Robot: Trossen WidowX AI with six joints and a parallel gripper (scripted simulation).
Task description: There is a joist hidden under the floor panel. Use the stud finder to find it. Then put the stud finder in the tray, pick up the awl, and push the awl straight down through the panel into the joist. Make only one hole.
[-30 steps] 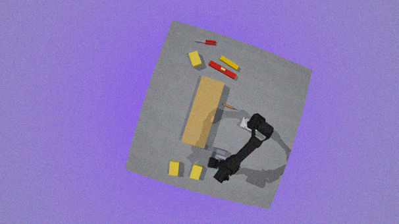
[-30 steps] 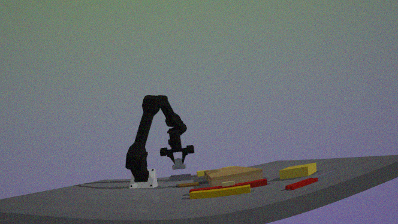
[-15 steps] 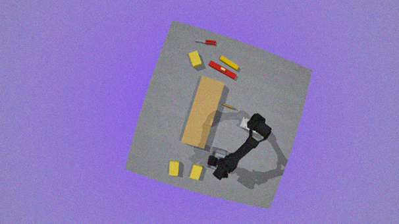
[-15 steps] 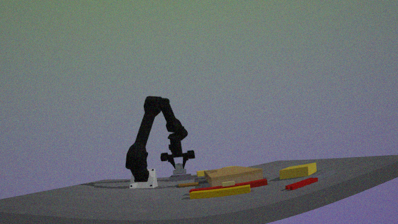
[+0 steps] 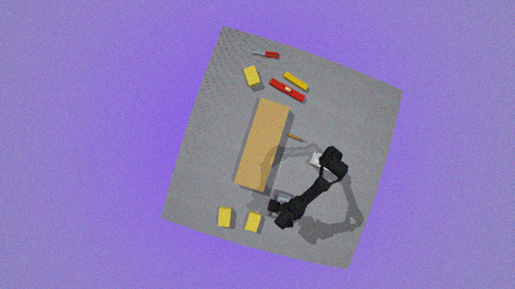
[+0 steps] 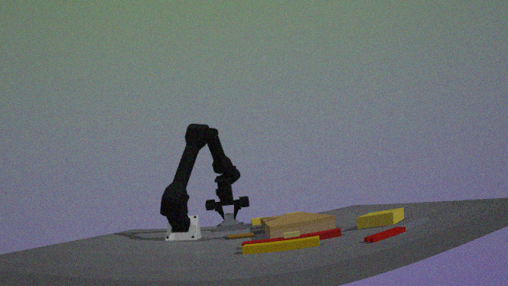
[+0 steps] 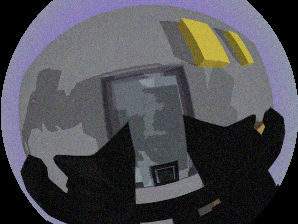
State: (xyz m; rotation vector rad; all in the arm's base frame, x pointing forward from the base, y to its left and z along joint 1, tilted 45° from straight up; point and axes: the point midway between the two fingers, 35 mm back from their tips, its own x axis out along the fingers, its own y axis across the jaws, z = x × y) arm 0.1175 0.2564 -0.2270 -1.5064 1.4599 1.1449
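My gripper tip is now 20 mm to the left of the grey tray and 30 mm above it. Round my gripper tip: stud finder 30 mm to the right, 20 mm above; then awl 70 mm ahead, 430 mm to the right, 40 mm below; then red level 250 mm ahead, 670 mm to the right, 30 mm below.
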